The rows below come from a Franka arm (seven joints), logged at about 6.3 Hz.
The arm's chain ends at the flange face. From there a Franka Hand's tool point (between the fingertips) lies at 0.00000 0.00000 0.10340 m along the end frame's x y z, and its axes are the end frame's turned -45 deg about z.
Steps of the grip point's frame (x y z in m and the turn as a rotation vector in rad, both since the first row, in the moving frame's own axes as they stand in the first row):
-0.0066, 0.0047, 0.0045, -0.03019, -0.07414, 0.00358
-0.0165, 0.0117, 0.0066, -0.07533, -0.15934, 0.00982
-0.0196, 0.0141, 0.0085, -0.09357, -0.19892, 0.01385
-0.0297, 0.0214, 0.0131, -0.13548, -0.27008, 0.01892
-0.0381, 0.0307, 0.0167, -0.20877, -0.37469, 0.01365
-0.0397, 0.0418, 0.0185, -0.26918, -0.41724, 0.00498
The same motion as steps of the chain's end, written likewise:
0.0019, 0.0004, 0.0048, -0.07377, -0.03108, 0.00358
0.0028, 0.0029, 0.0082, -0.16594, -0.05940, 0.00982
0.0039, 0.0027, 0.0110, -0.20682, -0.07449, 0.01385
0.0041, 0.0070, 0.0178, -0.28677, -0.09518, 0.01892
0.0068, 0.0074, 0.0261, -0.41257, -0.11732, 0.01365
0.0120, 0.0095, 0.0310, -0.48537, -0.10469, 0.00498

